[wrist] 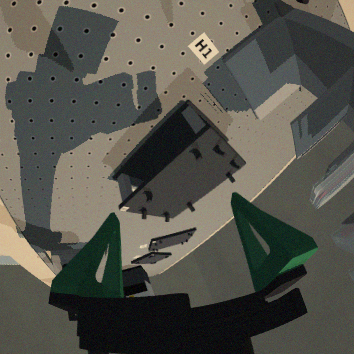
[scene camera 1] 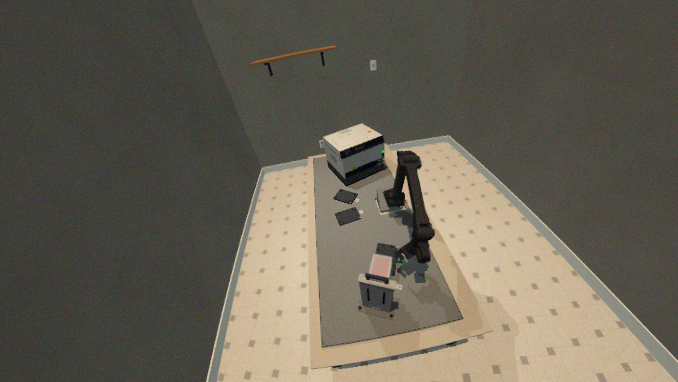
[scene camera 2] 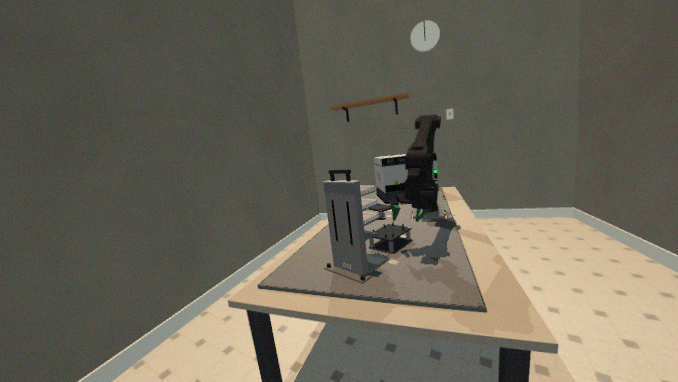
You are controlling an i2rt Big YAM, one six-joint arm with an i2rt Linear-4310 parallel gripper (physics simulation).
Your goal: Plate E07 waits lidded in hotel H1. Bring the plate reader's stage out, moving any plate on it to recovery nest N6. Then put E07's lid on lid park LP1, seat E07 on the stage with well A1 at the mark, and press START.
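Places are measured from the arm's base along level axes (x back, y right, z up), in metres.
Pixels of known places: gripper, fingertip midpoint: [wrist: 173, 207] [scene camera 1: 402, 257] [scene camera 2: 405, 220]; arm's base at its link origin: [scene camera 1: 390, 197] [scene camera 2: 428, 203].
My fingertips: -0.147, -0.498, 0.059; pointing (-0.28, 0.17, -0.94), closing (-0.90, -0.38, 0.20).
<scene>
Ahead of a thing's pixels: the offset from my fingertips to its top centre, as dx, dy, dz. "spot": to the spot under its first point.
My gripper [scene camera 1: 401, 260] [scene camera 2: 406, 220] [wrist: 173, 207] is open and empty, its green fingers wide apart above the mat, beside the hotel. Hotel H1 [scene camera 1: 378, 295] [scene camera 2: 345, 230] is a grey tower. It bears several stacked plates; a pink-topped plate @(-0.164, -0.093, +0.160) [scene camera 1: 381, 266] is uppermost, and plate edges show at right in the wrist view. Which is E07 cannot be read. The white plate reader @(+0.030, +1.041, +0.209) [scene camera 1: 355, 145] [scene camera 2: 390, 175] stands at the far end with a green light; no extended stage shows. A raised black pegged stand [scene camera 1: 386, 248] [scene camera 2: 391, 231] [wrist: 185, 175] is beside the hotel, bearing no plate.
Two low dark nests @(spot: -0.150, +0.684, -0.114) [scene camera 1: 346, 196] @(spot: -0.188, +0.477, -0.116) [scene camera 1: 348, 216] lie between the reader and the hotel; their labels are unreadable. An H1 tag @(-0.053, -0.098, -0.126) [wrist: 203, 48] lies on the mat. The arm's base [scene camera 1: 394, 197] stands by the right edge. The hotel has a black top handle @(spot: -0.199, -0.171, +0.230) [scene camera 2: 340, 172].
</scene>
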